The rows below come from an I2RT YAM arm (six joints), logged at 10 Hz.
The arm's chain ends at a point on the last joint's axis. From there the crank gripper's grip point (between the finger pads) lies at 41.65 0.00 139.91 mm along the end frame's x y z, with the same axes.
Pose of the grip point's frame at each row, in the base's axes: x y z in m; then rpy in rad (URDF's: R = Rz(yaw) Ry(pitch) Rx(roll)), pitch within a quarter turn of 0, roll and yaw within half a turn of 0:
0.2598, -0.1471, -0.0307, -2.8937, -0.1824, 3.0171
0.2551, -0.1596, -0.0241, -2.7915, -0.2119, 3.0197
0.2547, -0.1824, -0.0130, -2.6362, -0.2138, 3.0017
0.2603, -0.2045, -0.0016, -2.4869, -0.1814, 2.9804
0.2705, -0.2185, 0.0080, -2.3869, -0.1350, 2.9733
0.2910, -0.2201, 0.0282, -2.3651, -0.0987, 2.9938
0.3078, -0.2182, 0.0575, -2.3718, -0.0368, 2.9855
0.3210, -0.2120, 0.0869, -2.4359, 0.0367, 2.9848
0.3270, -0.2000, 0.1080, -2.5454, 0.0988, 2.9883
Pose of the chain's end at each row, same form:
0.3291, -0.1212, 0.0951, -2.8937, -0.1824, 3.0171
0.3288, -0.1203, 0.0956, -2.7915, -0.2119, 3.0197
0.3302, -0.1246, 0.0978, -2.6362, -0.2138, 3.0017
0.3342, -0.1302, 0.1000, -2.4869, -0.1814, 2.9804
0.3408, -0.1332, 0.1034, -2.3869, -0.1350, 2.9733
0.3562, -0.1307, 0.1234, -2.3651, -0.0987, 2.9938
0.3677, -0.1291, 0.1564, -2.3718, -0.0368, 2.9855
0.3724, -0.1283, 0.1949, -2.4359, 0.0367, 2.9848
0.3687, -0.1269, 0.2273, -2.5454, 0.0988, 2.9883

